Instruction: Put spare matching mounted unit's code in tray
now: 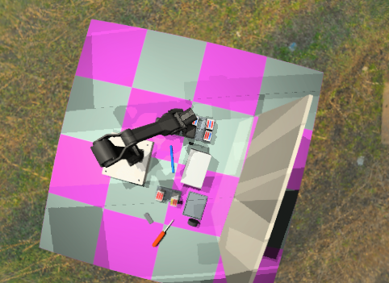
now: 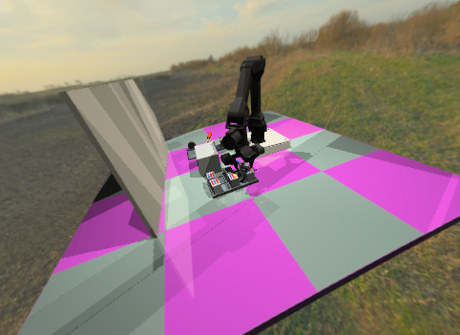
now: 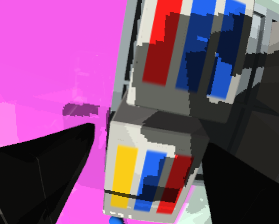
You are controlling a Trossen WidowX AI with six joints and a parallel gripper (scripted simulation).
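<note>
Now: gripper tip 2 cm below the grey spare block. The rest, counted from my gripper tip: blue pen (15 cm to the right, 1 cm below); then mounted unit (12 cm ahead, 16 cm to the right, 3 cm above); then rack (8 cm ahead, 2 cm to the left, 1 cm below).
</note>
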